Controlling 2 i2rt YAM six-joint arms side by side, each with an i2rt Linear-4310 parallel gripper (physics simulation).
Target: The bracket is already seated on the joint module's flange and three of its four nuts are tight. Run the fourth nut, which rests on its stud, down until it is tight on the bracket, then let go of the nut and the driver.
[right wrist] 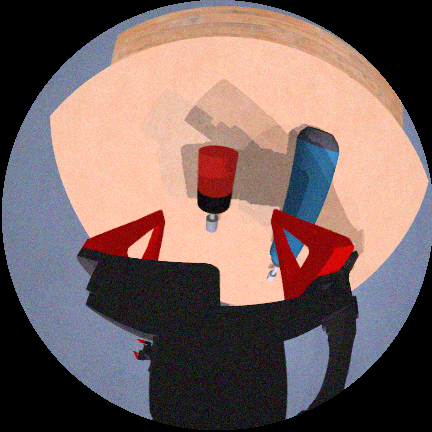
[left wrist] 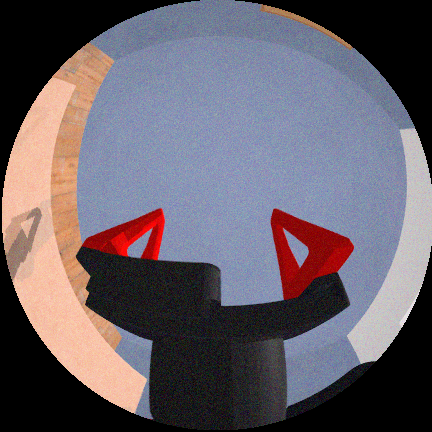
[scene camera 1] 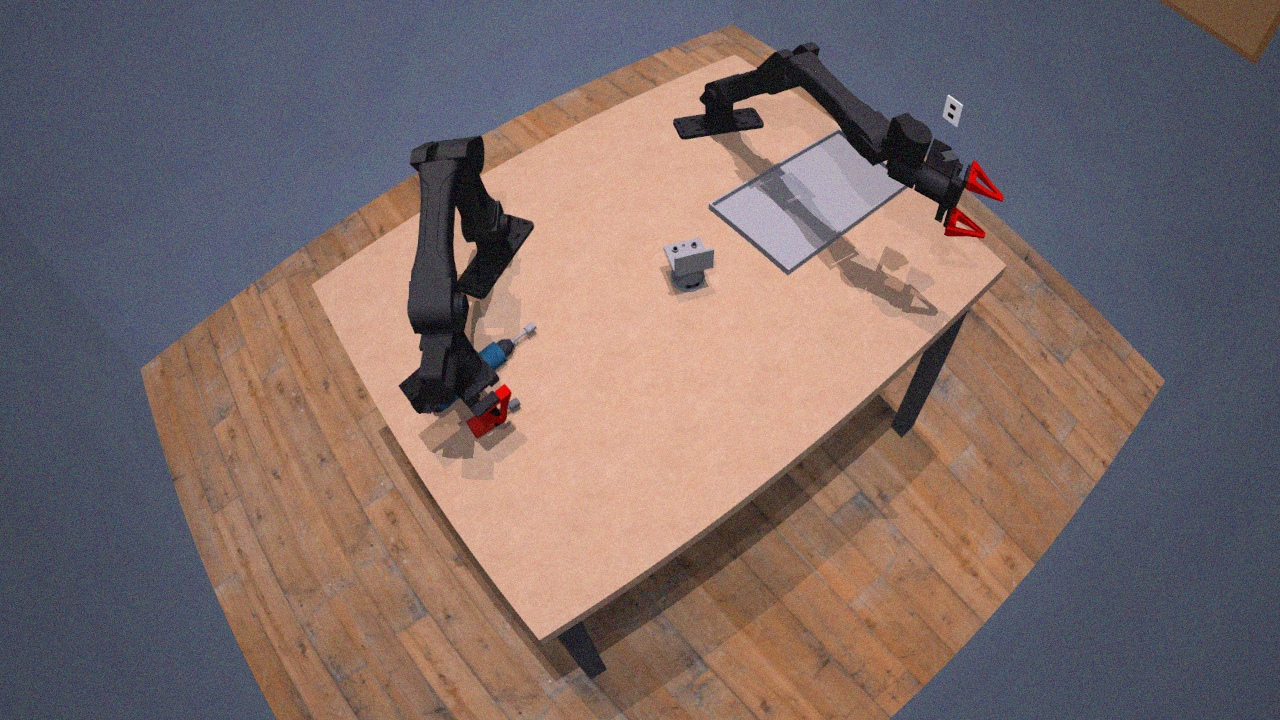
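Pixels of known places: left gripper, fingertip midpoint: (right wrist: 135, 344) (left wrist: 217, 214) (scene camera 1: 993, 217); right gripper, fingertip midpoint: (right wrist: 217, 215) (scene camera 1: 487, 403); left arm's base at its link origin: (scene camera 1: 718, 124); right arm's base at its link origin: (scene camera 1: 495, 256).
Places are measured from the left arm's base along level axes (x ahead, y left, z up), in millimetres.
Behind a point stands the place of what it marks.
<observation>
The grey bracket (scene camera 1: 693, 260) {x 450, y -208, z 94 mm} sits on the dark round joint module (scene camera 1: 688, 281) {x 442, y -214, z 28 mm} near the table's middle. Small dark spots show on its top; which nut is loose cannot be told. My right gripper (scene camera 1: 491, 412) {x 600, y -602, z 49 mm} (right wrist: 217, 215) {x 600, y -602, z 49 mm} is open and empty, low above the drivers. In the right wrist view, the short red-and-black driver (right wrist: 217, 172) {x 616, y -629, z 34 mm} lies ahead of the gap between its fingers, its grey socket toward the gripper. The long blue driver (scene camera 1: 493, 354) {x 502, y -575, z 39 mm} (right wrist: 312, 172) {x 553, y -673, z 39 mm} lies beside it, partly behind the right-hand finger. My left gripper (scene camera 1: 991, 216) {x 642, y 277, z 305 mm} (left wrist: 217, 214) {x 642, y 277, z 305 mm} is open and empty, out past the table's edge.
A pale grey panel (scene camera 1: 787, 254) {x 411, y -5, z 4 mm} with a dark rim lies on the wooden table (scene camera 1: 662, 429) {x 696, y -335, z 0 mm}, under the left arm. The right arm stretches over the table's left part in scene camera 1, covering part of the blue driver. A white wall outlet (scene camera 1: 952, 111) shows beyond the left arm.
</observation>
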